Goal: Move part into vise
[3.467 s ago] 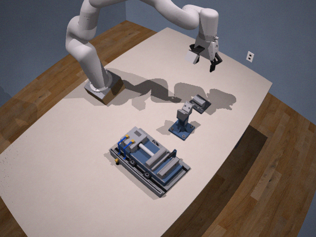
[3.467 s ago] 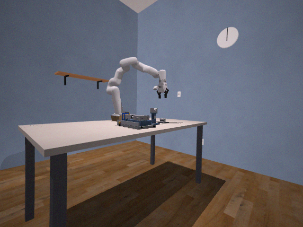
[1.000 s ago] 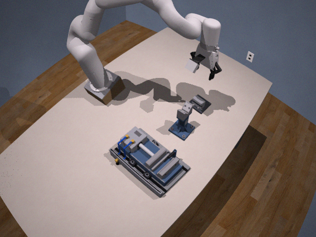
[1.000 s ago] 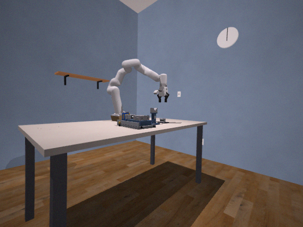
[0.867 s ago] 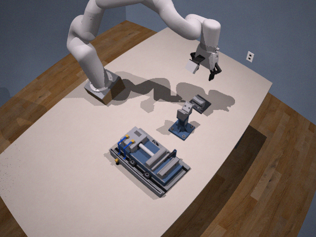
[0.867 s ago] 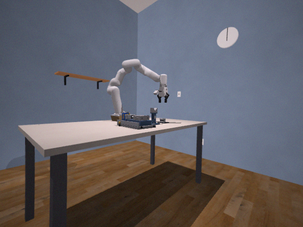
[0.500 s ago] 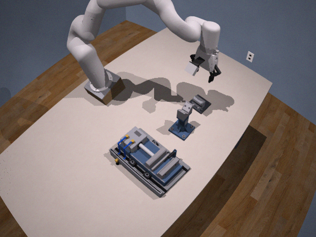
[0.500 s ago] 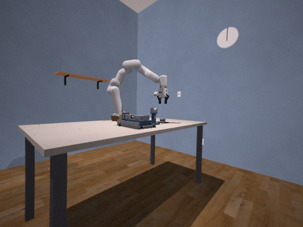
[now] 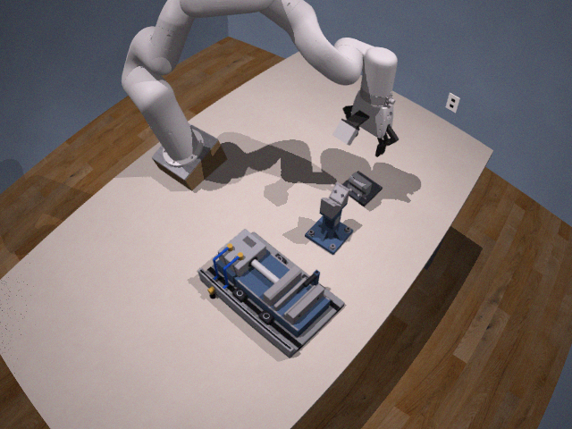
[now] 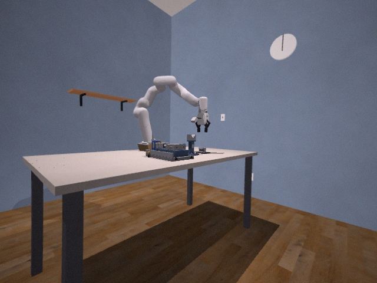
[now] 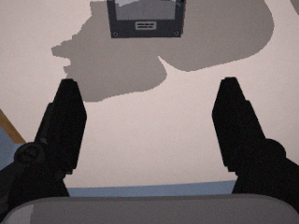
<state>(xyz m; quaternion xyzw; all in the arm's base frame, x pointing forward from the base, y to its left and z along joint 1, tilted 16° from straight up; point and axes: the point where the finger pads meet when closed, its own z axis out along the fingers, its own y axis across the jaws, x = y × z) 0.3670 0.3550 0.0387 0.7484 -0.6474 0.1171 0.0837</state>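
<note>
My hand is 170 mm above the part. From my hand the other things lie so: white cylinder rod: 390 mm to the right, 120 mm below, 80 mm ahead; blue post: 300 mm to the right, 160 mm ahead, 140 mm below; work stop: 330 mm to the right, 160 mm ahead, 100 mm below.
</note>
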